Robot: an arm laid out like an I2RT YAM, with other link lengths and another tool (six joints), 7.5 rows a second.
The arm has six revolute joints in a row. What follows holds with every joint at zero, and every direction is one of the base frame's.
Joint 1 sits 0.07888 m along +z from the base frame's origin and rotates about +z.
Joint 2 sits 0.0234 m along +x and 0.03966 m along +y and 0.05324 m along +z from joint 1 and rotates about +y.
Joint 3 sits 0.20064 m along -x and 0.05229 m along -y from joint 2 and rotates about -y.
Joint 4 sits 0.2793 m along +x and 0.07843 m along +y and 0.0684 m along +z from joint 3 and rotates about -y.
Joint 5 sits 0.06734 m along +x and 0.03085 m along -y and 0.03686 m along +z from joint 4 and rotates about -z.
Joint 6 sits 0.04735 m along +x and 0.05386 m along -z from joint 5 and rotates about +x.
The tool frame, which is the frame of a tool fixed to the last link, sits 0.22 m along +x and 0.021 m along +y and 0.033 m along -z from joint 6; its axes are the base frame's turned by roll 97.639, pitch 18.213 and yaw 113.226 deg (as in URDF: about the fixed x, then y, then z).
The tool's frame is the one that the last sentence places.
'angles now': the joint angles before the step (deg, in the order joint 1, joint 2, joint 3, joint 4, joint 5, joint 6). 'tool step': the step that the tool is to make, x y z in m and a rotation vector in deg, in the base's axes. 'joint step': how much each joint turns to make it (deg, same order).
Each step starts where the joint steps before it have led.
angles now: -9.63, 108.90, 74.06, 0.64, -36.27, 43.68
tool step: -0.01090, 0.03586, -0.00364, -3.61, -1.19, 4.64
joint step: 4.09, -0.59, 0.00, -1.18, 1.48, -3.85
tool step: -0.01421, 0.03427, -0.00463, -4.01, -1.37, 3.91
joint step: 4.49, -1.55, -1.18, -0.68, 2.72, -3.46
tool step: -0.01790, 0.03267, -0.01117, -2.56, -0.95, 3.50
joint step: 4.22, -1.09, -2.61, 1.41, 2.08, -1.97
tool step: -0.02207, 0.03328, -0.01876, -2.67, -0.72, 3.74
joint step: 4.58, -0.29, -2.97, 2.18, 2.26, -1.98
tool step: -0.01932, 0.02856, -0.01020, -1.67, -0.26, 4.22
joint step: 3.48, 0.62, -0.32, -0.02, 0.40, -2.03
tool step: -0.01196, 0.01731, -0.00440, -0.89, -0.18, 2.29
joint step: 2.27, 0.18, -0.14, -0.07, 0.53, -0.83
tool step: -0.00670, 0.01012, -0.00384, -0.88, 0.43, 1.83
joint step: 1.22, 1.02, 1.42, -1.52, -0.03, -1.08
